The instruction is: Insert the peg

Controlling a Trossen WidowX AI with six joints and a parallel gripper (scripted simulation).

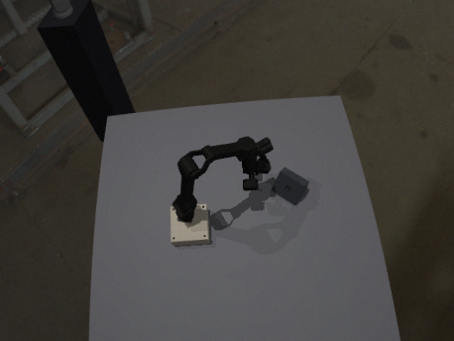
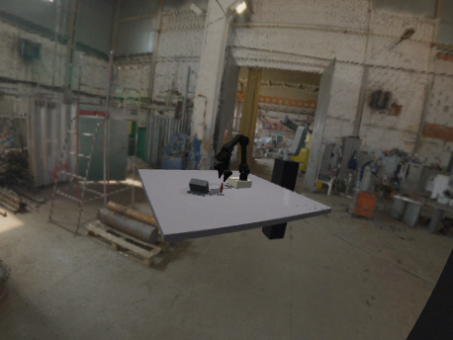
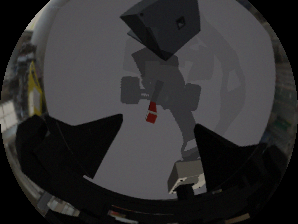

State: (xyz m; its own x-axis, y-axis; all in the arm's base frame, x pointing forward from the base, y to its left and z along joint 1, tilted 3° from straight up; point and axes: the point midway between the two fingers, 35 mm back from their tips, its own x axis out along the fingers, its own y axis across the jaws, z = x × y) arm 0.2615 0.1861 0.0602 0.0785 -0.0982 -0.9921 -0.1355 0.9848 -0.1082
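Right now the red peg is 10 mm behind my gripper tip, 10 mm to the left of it and 40 mm below it. From my gripper tip the other things lie so: grey sloped panel (170 mm ahead, 20 mm to the left, 60 mm below).
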